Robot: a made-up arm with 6 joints. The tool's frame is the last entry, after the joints. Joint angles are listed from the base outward.
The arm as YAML. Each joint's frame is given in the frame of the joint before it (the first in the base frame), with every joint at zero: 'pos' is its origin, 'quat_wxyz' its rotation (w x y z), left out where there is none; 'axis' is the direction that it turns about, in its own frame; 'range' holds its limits. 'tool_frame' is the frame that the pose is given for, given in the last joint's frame.
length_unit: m
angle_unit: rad
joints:
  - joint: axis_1
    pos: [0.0, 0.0, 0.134]
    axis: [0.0, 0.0, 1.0]
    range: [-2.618, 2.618]
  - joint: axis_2
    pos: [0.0, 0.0, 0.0]
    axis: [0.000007, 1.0, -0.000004]
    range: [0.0, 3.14]
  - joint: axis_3
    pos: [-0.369, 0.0, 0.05]
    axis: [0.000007, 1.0, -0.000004]
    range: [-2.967, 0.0]
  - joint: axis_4
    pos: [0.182, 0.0, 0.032]
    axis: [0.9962, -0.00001, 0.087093]
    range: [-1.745, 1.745]
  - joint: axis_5
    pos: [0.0, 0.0, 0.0]
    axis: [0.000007, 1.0, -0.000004]
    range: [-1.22, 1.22]
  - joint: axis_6
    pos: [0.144, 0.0, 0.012]
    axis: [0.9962, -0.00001, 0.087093]
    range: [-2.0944, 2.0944]
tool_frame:
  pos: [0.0, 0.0, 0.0]
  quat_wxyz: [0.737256, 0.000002, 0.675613, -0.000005]
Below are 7 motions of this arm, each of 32 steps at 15 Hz.
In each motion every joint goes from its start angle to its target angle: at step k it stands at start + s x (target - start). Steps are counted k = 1, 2, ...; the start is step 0. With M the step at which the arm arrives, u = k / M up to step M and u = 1 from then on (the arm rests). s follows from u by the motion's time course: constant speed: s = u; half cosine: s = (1 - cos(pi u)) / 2; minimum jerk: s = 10 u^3 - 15 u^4 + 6 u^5.
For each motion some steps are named. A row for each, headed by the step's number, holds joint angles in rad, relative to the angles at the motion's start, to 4 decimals.
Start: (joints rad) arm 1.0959 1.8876 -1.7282 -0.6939 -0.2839 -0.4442
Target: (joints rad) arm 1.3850 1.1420 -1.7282 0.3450 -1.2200 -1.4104
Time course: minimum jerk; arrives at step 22
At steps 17, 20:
17: 0.2657 -0.6852 0.0000 0.9547 -0.8603 -0.8879
20: 0.2872 -0.7407 0.0000 1.0321 -0.9300 -0.9599

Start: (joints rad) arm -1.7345 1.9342 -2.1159 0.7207 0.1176 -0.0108
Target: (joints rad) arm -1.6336 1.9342 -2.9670 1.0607 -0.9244 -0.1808
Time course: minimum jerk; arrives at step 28
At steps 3, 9, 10, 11, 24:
3: 0.0011 0.0000 -0.0089 0.0035 -0.0108 -0.0018
9: 0.0194 0.0000 -0.1639 0.0655 -0.2006 -0.0327
10: 0.0249 0.0000 -0.2097 0.0838 -0.2567 -0.0419
11: 0.0308 0.0000 -0.2597 0.1038 -0.3180 -0.0519
24: 0.0986 0.0000 -0.8313 0.3321 -1.0178 -0.1660

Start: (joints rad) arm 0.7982 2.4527 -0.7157 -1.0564 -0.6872 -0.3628
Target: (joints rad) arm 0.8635 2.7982 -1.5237 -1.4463 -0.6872 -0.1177
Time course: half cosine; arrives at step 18
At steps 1, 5, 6, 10, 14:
1: 0.0005 0.0026 -0.0061 -0.0030 0.0000 0.0019
5: 0.0117 0.0617 -0.1443 -0.0696 0.0000 0.0438
6: 0.0163 0.0864 -0.2020 -0.0975 0.0000 0.0613
10: 0.0383 0.2027 -0.4742 -0.2288 0.0000 0.1438
14: 0.0577 0.3051 -0.7135 -0.3443 0.0000 0.2164

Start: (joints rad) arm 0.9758 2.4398 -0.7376 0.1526 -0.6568 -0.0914
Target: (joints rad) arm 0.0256 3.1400 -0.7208 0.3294 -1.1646 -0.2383
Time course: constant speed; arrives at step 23
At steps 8, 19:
8: -0.3305 0.2435 0.0058 0.0615 -0.1766 -0.0511
19: -0.7849 0.5784 0.0139 0.1461 -0.4195 -0.1214

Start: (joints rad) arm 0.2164 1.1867 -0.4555 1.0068 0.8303 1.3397
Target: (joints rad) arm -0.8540 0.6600 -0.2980 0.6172 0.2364 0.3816
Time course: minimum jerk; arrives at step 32
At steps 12, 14, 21, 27, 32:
12: -0.2946 -0.1450 0.0433 -0.1072 -0.1634 -0.2637
14: -0.4111 -0.2023 0.0605 -0.1496 -0.2281 -0.3679
21: -0.8290 -0.4079 0.1220 -0.3017 -0.4599 -0.7420
27: -1.0385 -0.5110 0.1528 -0.3780 -0.5762 -0.9296
32: -1.0704 -0.5267 0.1575 -0.3896 -0.5939 -0.9581

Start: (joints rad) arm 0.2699 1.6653 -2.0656 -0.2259 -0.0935 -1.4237
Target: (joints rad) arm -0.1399 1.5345 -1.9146 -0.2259 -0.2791 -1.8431
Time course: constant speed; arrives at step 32
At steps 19, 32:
19: -0.2433 -0.0777 0.0897 0.0000 -0.1102 -0.2490
32: -0.4098 -0.1308 0.1510 0.0000 -0.1856 -0.4194

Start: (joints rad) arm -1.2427 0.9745 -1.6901 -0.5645 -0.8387 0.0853
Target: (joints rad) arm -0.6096 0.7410 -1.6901 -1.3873 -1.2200 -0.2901
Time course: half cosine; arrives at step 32
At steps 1, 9, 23, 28, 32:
1: 0.0015 -0.0006 0.0000 -0.0020 -0.0009 -0.0009
9: 0.1157 -0.0427 0.0000 -0.1504 -0.0697 -0.0686
23: 0.5174 -0.1908 0.0000 -0.6724 -0.3116 -0.3068
28: 0.6090 -0.2246 0.0000 -0.7915 -0.3668 -0.3611
32: 0.6331 -0.2335 0.0000 -0.8228 -0.3813 -0.3754

